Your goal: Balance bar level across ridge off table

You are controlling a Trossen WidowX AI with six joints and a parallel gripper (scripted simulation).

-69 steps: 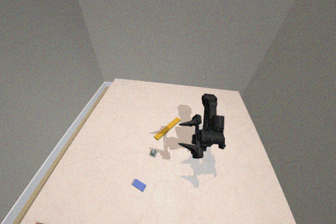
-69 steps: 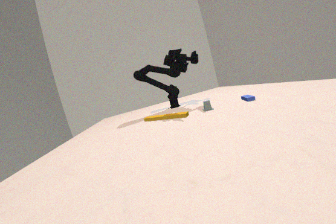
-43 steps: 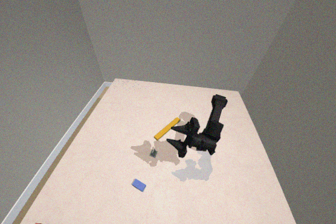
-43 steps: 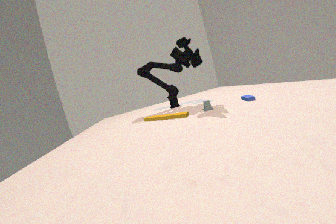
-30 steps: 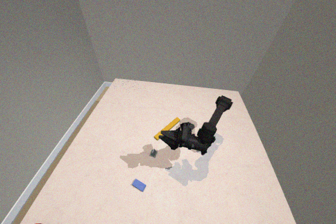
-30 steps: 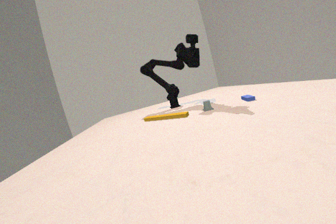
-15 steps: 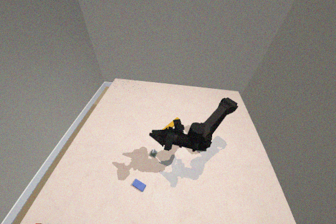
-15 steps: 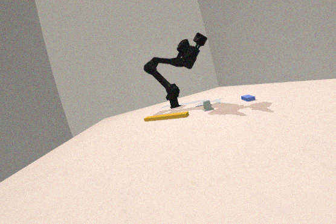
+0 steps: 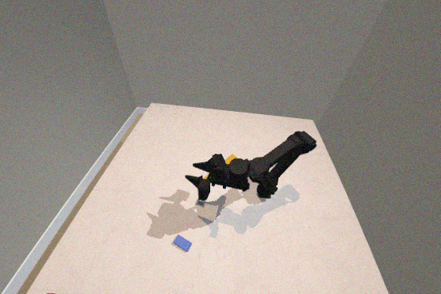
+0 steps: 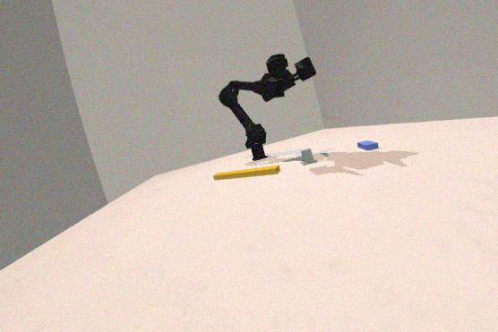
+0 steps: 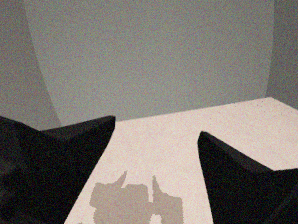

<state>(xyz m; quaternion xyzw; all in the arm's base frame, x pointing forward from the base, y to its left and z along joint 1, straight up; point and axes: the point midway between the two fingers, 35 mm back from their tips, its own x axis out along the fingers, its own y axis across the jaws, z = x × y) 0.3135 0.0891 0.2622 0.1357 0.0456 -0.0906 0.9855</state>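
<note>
My gripper tip is 110 mm past the yellow bar, 190 mm to the left of it and 250 mm above it. Also, from my gripper tip: blue block (180 mm to the left, 250 mm below).
</note>
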